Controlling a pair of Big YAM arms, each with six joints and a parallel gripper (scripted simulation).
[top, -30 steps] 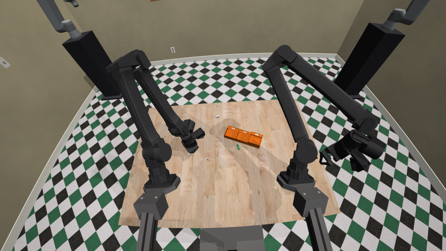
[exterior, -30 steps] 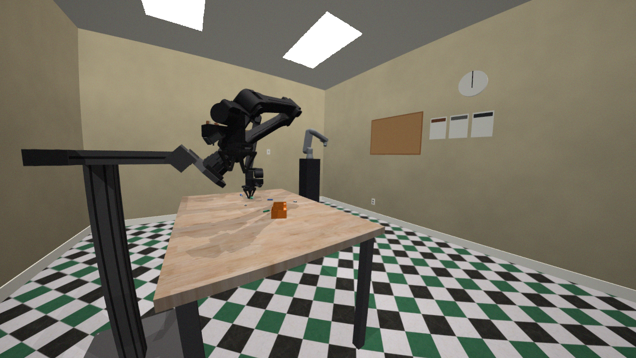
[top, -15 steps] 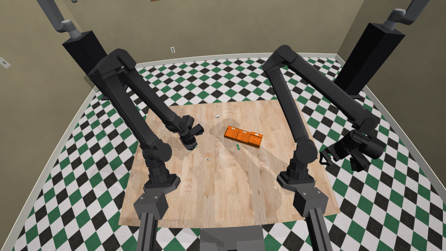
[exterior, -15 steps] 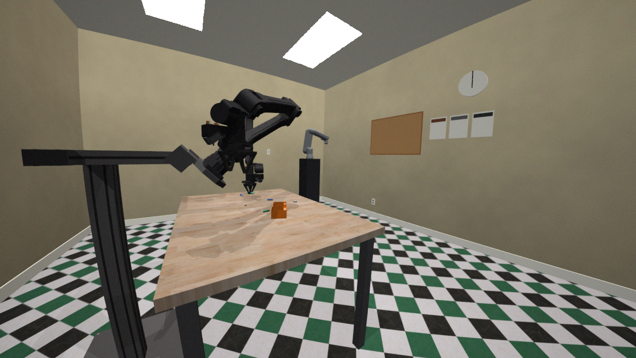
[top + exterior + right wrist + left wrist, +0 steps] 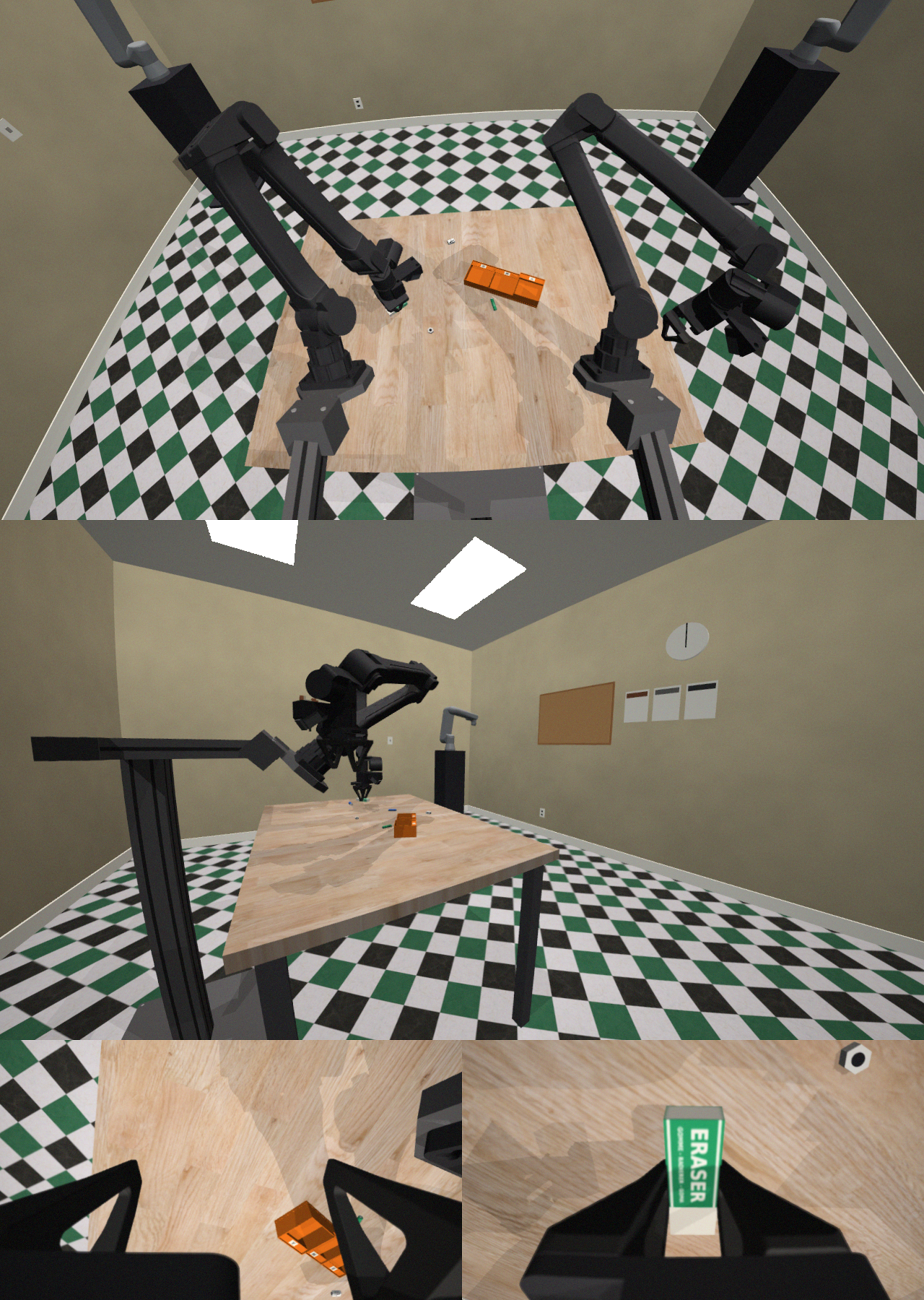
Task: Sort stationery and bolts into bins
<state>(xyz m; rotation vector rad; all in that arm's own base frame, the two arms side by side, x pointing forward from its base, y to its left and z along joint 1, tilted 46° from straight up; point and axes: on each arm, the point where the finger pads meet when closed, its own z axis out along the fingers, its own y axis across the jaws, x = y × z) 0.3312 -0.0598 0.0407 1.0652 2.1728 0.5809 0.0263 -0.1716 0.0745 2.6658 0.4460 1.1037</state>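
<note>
Right now the pencil sharpener is 30 cm ahead of my left hand, 16 cm to the right of it and 7 cm below it. The rest, counted from my left hand: hex nut 5 cm behind, 10 cm to the right, 7 cm below; then eraser right at my left hand; then blue cylinder 15 cm ahead, 2 cm to the right, 7 cm below.
</note>
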